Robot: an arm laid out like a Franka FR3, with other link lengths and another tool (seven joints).
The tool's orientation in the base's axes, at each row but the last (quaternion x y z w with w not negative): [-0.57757 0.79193 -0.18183 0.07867]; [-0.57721 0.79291 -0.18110 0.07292]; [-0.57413 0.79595 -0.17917 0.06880]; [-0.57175 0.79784 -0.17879 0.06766]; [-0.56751 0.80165 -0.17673 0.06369]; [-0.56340 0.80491 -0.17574 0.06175]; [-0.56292 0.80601 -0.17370 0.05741]
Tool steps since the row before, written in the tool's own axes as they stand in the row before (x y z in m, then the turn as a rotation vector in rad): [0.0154 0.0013 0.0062 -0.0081 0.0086 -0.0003]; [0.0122 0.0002 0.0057 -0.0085 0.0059 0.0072]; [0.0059 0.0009 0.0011 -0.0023 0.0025 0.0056]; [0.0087 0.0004 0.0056 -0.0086 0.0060 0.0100]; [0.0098 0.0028 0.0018 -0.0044 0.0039 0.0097]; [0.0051 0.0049 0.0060 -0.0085 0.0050 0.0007]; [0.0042 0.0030 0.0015 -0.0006 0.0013 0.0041]
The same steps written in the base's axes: [-0.0040 -0.0154 -0.0049 -0.0051 0.0100 -0.0037]; [-0.0023 -0.0126 -0.0042 -0.0002 0.0081 -0.0096]; [-0.0024 -0.0055 -0.0008 0.0003 0.0017 -0.0063]; [-0.0015 -0.0092 -0.0045 0.0007 0.0077 -0.0123]; [-0.0053 -0.0087 -0.0017 0.0010 0.0032 -0.0108]; [-0.0044 -0.0045 -0.0068 -0.0012 0.0093 -0.0033]; [-0.0037 -0.0033 -0.0020 0.0002 0.0001 -0.0043]
